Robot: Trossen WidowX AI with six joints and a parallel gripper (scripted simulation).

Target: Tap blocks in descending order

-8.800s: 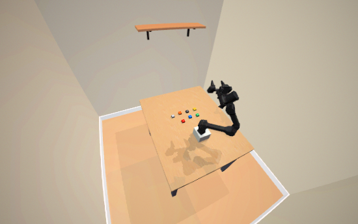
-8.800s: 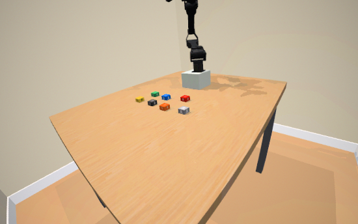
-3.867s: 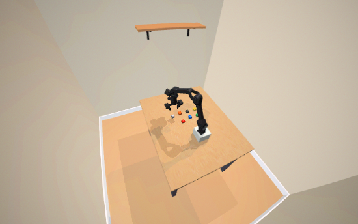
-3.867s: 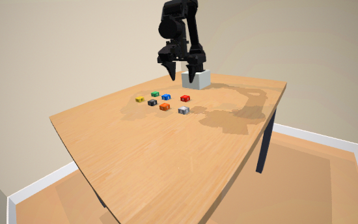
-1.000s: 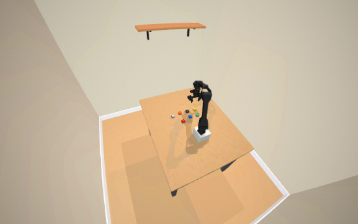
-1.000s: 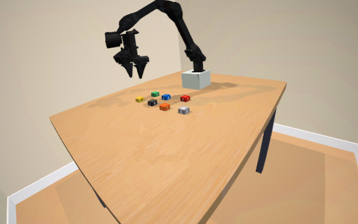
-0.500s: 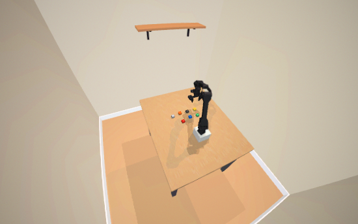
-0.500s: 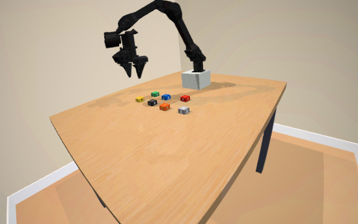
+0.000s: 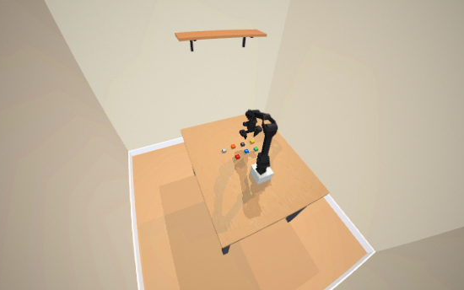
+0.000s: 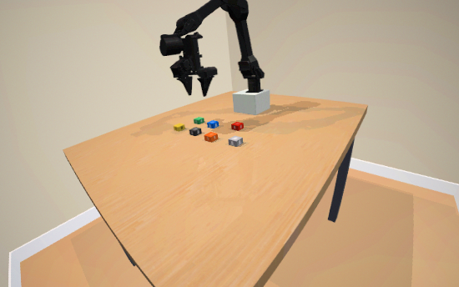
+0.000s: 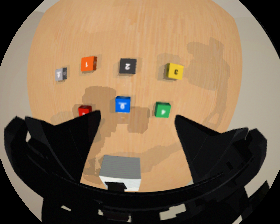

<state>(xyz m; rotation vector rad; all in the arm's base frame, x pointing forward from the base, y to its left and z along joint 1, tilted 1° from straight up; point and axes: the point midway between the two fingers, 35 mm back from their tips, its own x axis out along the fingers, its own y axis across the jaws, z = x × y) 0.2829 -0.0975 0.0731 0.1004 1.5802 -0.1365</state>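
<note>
The blue block lies 12 cm below my gripper tip, 3 cm to the left of it and 3 cm behind it. From my gripper tip the other things lie so: yellow block: 12 cm below, 8 cm to the right, 4 cm ahead; black block: 12 cm below, 6 cm ahead, 2 cm to the left; green block: 12 cm below, 6 cm to the right, 5 cm behind.
</note>
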